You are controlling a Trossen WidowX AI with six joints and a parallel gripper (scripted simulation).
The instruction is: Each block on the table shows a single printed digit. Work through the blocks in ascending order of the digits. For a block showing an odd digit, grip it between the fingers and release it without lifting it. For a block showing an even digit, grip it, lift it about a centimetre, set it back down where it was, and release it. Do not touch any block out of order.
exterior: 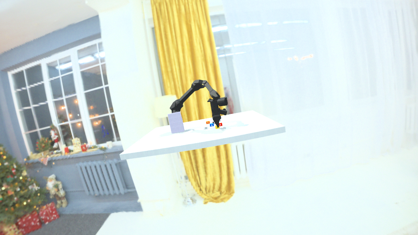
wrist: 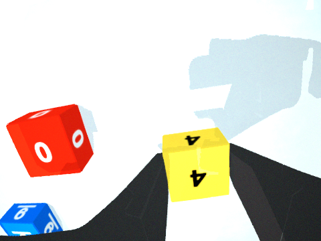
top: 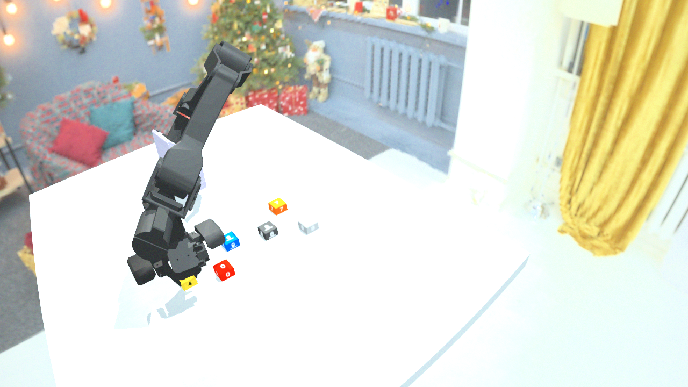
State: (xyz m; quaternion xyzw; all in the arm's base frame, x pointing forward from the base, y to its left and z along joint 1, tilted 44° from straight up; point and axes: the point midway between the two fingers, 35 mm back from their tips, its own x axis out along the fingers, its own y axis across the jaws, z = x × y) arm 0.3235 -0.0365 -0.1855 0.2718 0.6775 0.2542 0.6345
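My gripper tip is 1 cm past the dark grey block marked 6 and 21 cm to the right of it. Round my gripper tip: yellow block marked 4 (1 cm behind); then red block marked 0 (2 cm ahead, 7 cm to the left); then white block marked 3 (9 cm behind, 5 cm to the left).
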